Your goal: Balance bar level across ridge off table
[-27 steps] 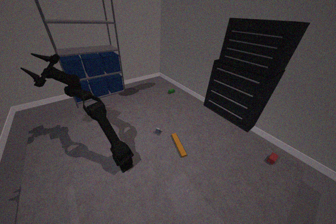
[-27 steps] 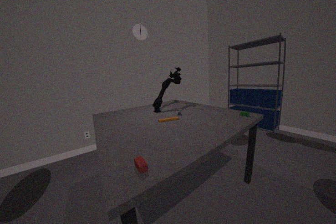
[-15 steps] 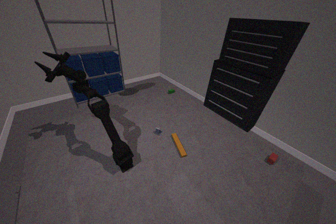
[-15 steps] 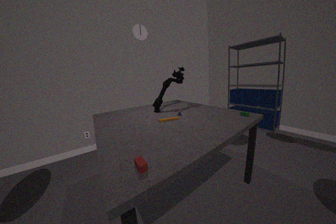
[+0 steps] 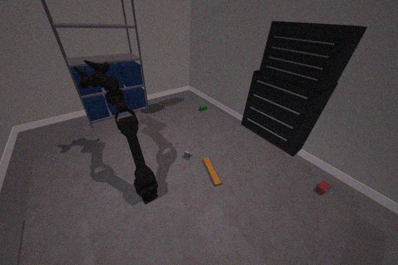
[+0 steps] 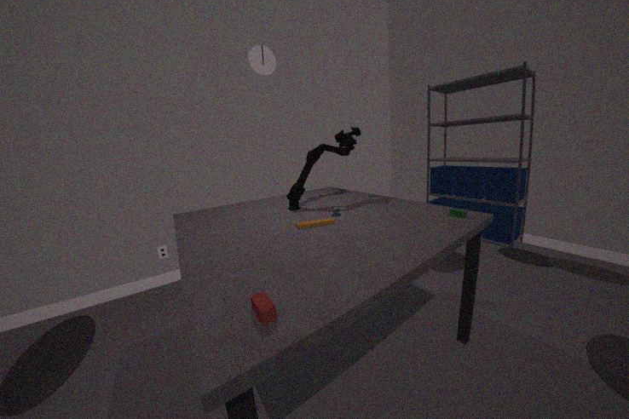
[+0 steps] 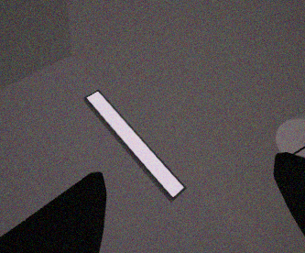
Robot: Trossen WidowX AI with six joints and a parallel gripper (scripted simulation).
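The orange bar lies 62 cm to the right of my gripper tip, 50 cm below it and 42 cm ahead of it. Round my gripper tip: red block: 105 cm to the right, 82 cm ahead, 49 cm below; then green block: 82 cm ahead, 49 cm below, 5 cm to the right.
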